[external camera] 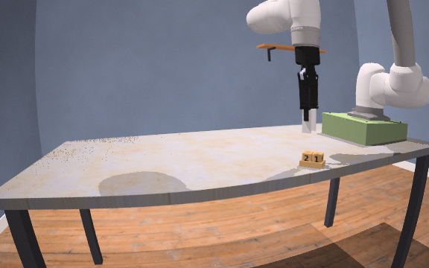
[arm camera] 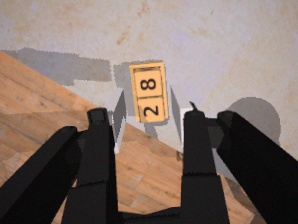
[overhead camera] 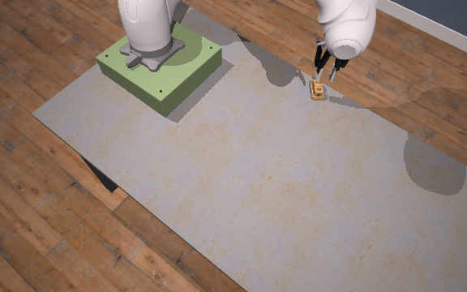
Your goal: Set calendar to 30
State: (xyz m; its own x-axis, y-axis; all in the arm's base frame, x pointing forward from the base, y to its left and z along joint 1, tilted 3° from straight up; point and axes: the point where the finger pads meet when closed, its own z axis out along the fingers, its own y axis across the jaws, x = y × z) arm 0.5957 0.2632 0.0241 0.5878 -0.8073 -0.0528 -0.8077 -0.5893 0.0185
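Now: the wooden cube 11 cm below my hand. From my hand the other things lie so: wooden calendar tray (1 cm behind, 1 cm to the left, 12 cm below).
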